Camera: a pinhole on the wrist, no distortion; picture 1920 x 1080 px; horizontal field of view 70.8 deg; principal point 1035.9 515.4 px. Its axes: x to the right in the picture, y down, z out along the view. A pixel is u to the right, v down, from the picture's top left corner.
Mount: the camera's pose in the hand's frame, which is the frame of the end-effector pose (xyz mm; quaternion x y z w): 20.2 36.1 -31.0 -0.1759 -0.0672 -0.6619 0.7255
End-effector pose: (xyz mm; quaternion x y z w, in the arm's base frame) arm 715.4 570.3 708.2 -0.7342 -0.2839 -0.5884 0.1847
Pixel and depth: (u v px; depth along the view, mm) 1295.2 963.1 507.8
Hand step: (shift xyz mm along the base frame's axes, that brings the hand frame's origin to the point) 459.2 222.2 159.1
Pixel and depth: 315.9 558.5 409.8
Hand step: 461.0 -115.4 19.7
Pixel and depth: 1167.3 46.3 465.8
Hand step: 417.8 143.5 -165.7
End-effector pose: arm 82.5 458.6 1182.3 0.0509 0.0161 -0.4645 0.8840
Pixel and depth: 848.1 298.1 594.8
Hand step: 245.8 124.8 531.0
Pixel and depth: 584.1 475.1 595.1
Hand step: 376.5 142.4 483.9
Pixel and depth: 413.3 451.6 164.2
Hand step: 147.1 60.2 107.5
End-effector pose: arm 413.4 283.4 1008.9 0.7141 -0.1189 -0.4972 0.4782
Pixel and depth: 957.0 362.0 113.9
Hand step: -26.4 -98.0 47.9
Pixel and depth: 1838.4 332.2 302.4
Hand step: -250.1 -189.5 -64.5
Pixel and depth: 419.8 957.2 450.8
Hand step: -26.4 -499.8 179.7
